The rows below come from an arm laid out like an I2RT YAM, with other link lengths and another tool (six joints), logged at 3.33 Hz.
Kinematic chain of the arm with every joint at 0, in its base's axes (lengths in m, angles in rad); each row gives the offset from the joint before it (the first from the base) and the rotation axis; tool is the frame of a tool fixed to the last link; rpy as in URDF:
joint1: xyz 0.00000 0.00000 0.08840 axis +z
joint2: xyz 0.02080 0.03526 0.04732 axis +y
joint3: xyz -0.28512 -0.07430 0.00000 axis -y
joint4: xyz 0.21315 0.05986 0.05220 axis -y
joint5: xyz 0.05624 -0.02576 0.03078 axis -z
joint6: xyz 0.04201 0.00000 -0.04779 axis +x
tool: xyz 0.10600 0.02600 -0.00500 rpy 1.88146 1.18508 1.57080
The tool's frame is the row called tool.
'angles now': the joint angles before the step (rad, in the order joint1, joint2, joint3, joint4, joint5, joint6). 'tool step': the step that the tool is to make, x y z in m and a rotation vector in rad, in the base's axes. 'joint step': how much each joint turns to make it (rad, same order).
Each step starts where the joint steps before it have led.
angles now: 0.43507, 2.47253, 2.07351, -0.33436, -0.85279, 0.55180
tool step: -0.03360, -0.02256, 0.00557, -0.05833, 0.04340, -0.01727
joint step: -0.00764, -0.16060, -0.23993, -0.00461, 0.03127, -0.02709
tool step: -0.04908, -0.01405, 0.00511, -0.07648, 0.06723, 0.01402
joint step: 0.02251, -0.15489, -0.19613, -0.07243, 0.03663, -0.02822
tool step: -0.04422, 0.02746, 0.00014, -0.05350, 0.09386, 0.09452
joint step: 0.09919, -0.01259, 0.01640, -0.13428, 0.00420, 0.00380
